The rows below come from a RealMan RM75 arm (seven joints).
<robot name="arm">
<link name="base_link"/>
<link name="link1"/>
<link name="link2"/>
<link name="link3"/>
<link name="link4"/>
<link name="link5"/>
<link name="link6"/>
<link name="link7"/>
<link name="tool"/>
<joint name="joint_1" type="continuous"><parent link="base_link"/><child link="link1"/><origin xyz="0 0 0.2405"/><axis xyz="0 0 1"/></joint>
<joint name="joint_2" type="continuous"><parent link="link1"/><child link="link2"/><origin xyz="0 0 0" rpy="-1.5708 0 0"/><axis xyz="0 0 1"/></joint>
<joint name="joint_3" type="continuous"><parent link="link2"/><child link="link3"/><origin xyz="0 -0.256 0" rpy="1.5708 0 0"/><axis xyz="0 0 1"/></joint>
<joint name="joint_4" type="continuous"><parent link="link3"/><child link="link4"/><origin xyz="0 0 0" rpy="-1.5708 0 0"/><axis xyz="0 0 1"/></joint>
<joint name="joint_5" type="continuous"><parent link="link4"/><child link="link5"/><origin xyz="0 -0.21 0" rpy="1.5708 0 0"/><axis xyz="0 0 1"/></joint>
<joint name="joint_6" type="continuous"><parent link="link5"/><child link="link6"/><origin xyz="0 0 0" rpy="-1.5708 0 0"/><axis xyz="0 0 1"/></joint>
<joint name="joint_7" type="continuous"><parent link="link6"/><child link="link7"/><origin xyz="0 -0.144 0" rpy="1.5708 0 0"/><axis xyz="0 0 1"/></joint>
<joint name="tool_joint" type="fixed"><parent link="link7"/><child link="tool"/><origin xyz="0 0 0"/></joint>
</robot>
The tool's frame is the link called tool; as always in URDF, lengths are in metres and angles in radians. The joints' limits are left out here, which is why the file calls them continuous.
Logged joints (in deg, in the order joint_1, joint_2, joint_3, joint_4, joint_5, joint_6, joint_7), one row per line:
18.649 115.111 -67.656 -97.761 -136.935 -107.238 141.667
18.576 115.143 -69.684 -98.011 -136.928 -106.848 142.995
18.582 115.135 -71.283 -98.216 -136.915 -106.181 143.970
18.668 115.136 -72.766 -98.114 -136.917 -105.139 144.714
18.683 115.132 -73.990 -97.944 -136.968 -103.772 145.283
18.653 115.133 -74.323 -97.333 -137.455 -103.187 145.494
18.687 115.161 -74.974 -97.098 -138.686 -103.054 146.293
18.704 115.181 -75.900 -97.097 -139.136 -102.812 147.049
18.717 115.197 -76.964 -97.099 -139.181 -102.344 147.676
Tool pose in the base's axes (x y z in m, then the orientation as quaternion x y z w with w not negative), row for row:
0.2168 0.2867 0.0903 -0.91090 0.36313 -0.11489 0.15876
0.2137 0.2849 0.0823 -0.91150 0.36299 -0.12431 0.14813
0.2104 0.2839 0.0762 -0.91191 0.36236 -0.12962 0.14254
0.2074 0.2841 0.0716 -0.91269 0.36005 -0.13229 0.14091
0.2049 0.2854 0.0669 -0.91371 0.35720 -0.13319 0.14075
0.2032 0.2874 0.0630 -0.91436 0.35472 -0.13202 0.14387
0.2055 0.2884 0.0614 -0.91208 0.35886 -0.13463 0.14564
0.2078 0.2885 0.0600 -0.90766 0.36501 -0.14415 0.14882
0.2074 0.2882 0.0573 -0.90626 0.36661 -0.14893 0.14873
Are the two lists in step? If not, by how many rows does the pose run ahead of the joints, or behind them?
The pose runs 1 row behind the joints: the pose in row i belongs to the joints in row i - 1.
